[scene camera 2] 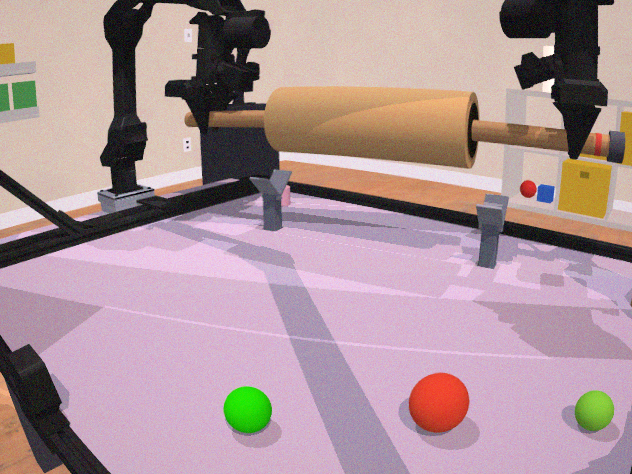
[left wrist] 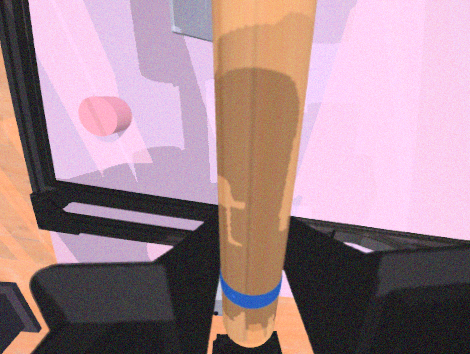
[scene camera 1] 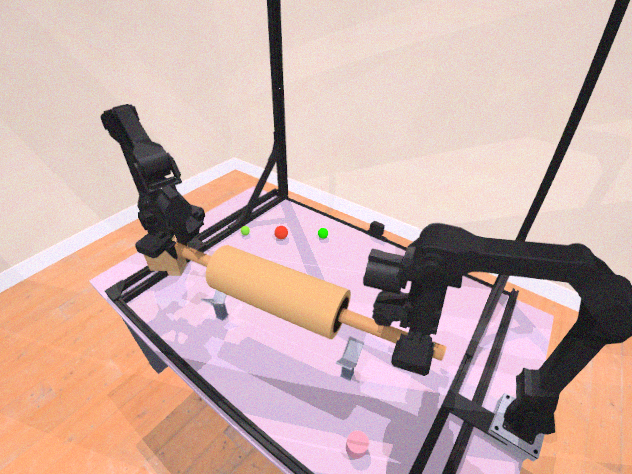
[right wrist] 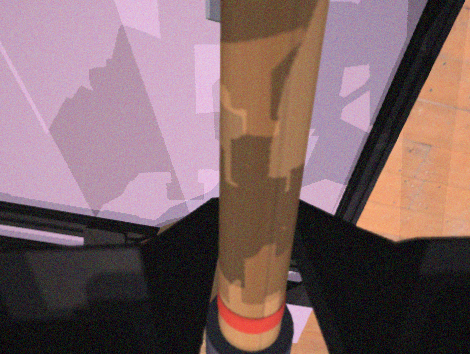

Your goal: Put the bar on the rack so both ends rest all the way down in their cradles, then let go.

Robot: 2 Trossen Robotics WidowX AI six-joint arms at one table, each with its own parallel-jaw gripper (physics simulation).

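Frame: origin at the left arm's base, x ahead, y left, z up, level; centimetres.
Seen in the pictures: left gripper, fingertip midpoint: (scene camera 2: pixel 209 133) (left wrist: pixel 247 218); right gripper, fingertip midpoint: (scene camera 2: pixel 572 157) (scene camera 1: pixel 180 254) (right wrist: pixel 251 205); left arm's base, origin of the base link: (scene camera 2: pixel 125 190) (scene camera 1: pixel 520 423).
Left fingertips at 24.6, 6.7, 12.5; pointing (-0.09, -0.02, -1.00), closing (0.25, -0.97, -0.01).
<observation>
Offsets run from my left fingertips to a thing's middle, as dx, dy, dz.
The bar (scene camera 1: pixel 278 290) (scene camera 2: pixel 372 125) (left wrist: pixel 257 150) (right wrist: pixel 260 165), a thick tan roller with thin wooden ends, hangs roughly level in the air above the two grey rack posts, touching neither cradle. The cradle at the picture's left in scene camera 2 (scene camera 2: pixel 272 186) (scene camera 1: pixel 351 352) and the other cradle @(+48.8, +10.3, -9.1) (scene camera 2: pixel 491 209) (scene camera 1: pixel 218 298) are empty. My left gripper (scene camera 1: pixel 406 342) (scene camera 2: pixel 202 119) (left wrist: pixel 247 218) is shut on the bar's end near the blue band. My right gripper (scene camera 2: pixel 576 142) (right wrist: pixel 251 205) is shut on the opposite end near the red band and dark collar; its fingertips are hard to see in scene camera 1.
A green ball @(+48.7, -33.3, -14.8) (scene camera 1: pixel 323 233) (scene camera 2: pixel 247 409), a red ball @(+59.8, -23.7, -14.2) (scene camera 1: pixel 281 232) (scene camera 2: pixel 439 402) and a lime ball @(+71.2, -16.8, -15.0) (scene camera 1: pixel 245 230) (scene camera 2: pixel 594 410) lie on the table. A pink cylinder @(+0.9, +16.3, -14.8) (scene camera 1: pixel 357 443) (left wrist: pixel 105 116) stands near its edge. Black frame rails (scene camera 1: pixel 204 390) border the table.
</observation>
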